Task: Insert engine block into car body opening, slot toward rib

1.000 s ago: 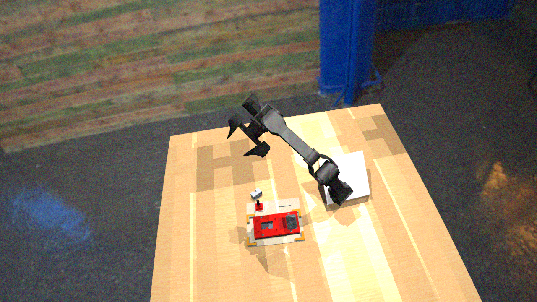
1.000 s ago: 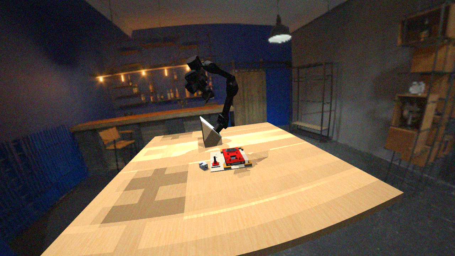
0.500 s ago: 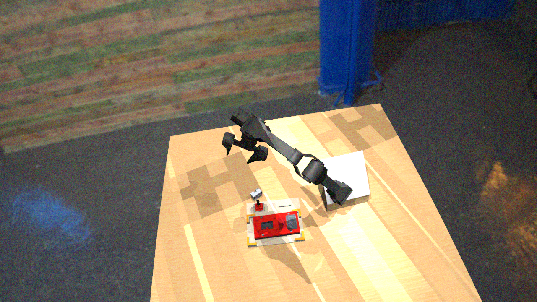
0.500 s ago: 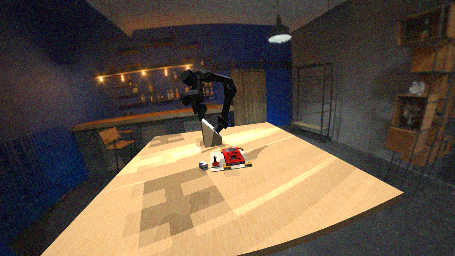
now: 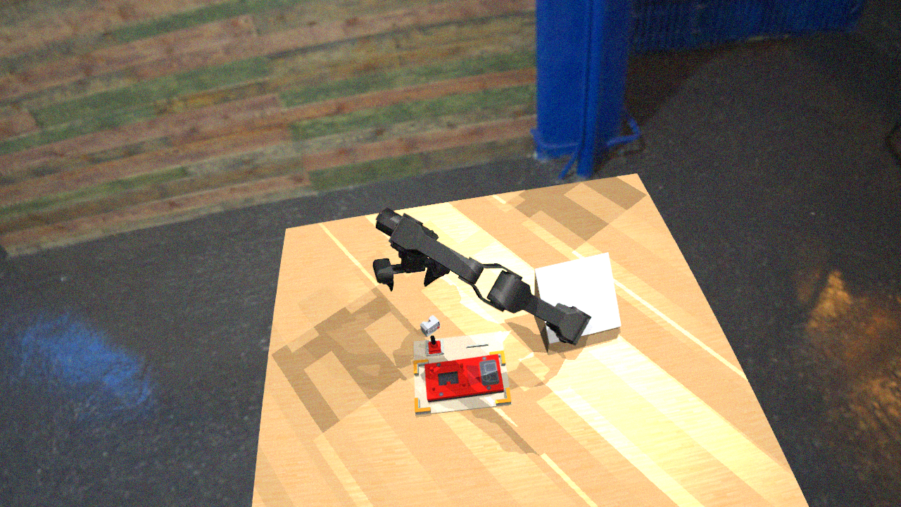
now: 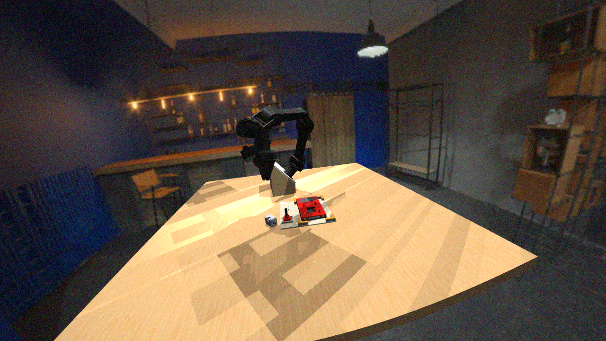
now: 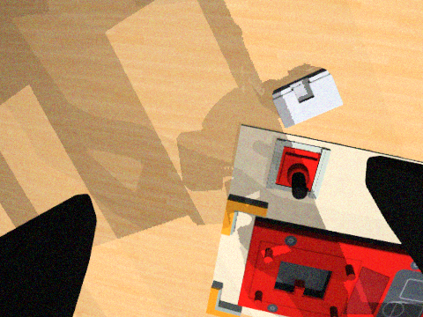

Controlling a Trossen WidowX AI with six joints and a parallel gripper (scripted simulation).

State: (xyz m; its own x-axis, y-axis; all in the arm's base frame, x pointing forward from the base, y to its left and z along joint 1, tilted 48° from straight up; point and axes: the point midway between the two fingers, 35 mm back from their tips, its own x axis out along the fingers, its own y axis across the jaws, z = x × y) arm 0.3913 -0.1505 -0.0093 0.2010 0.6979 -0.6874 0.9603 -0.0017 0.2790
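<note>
My gripper tip is now 30 mm past the grey engine block, 10 mm to the left of it and 180 mm above it.
</note>
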